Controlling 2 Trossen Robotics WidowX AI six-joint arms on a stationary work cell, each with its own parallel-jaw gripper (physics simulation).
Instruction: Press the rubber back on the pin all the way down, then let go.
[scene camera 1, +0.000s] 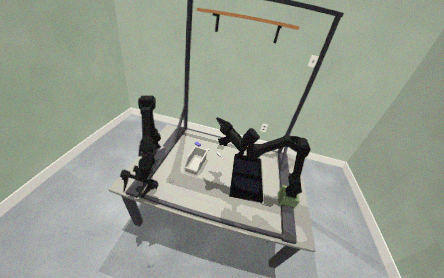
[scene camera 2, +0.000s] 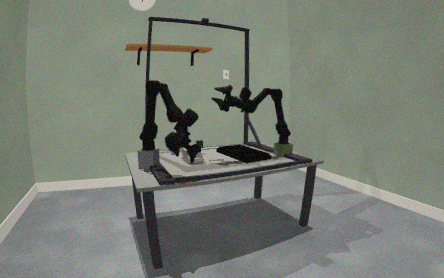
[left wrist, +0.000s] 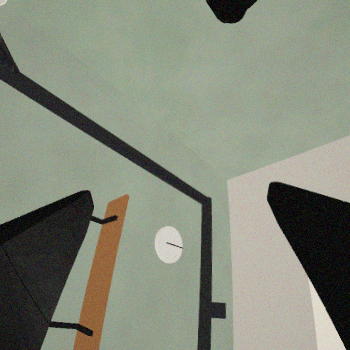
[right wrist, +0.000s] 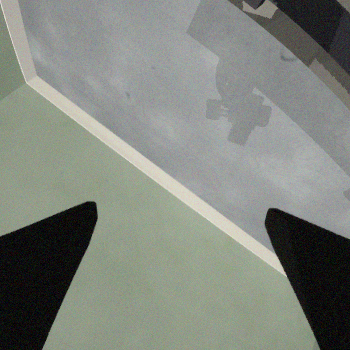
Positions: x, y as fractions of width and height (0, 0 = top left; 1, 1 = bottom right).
My left gripper (left wrist: 0.52, 0.56) is open, with nothing in its grasp. My right gripper (right wrist: 0.52, 0.61) is open, with nothing in its grasp. Further things: a black frame post (left wrist: 0.07, 0.24).
